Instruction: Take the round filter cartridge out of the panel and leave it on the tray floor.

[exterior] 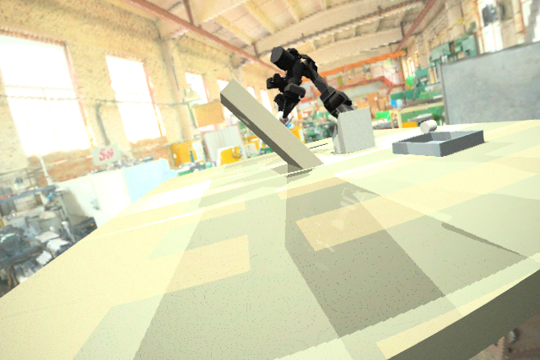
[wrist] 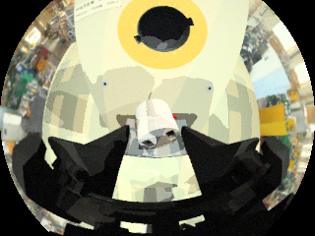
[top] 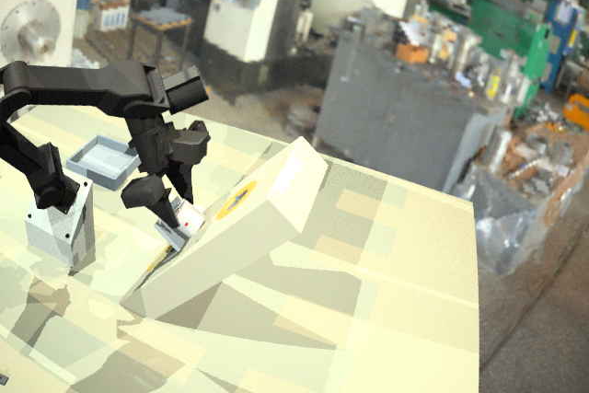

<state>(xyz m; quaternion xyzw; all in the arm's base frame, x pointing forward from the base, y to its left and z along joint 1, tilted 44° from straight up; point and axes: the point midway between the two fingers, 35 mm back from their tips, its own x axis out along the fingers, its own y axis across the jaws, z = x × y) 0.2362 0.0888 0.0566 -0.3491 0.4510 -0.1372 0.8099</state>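
My gripper tip is 50 mm short of the service panel and 20 mm above it. Round my gripper tip: grey tray (350 mm behind, 250 mm to the left, 160 mm below); then round filter cartridge (right at my gripper tip).
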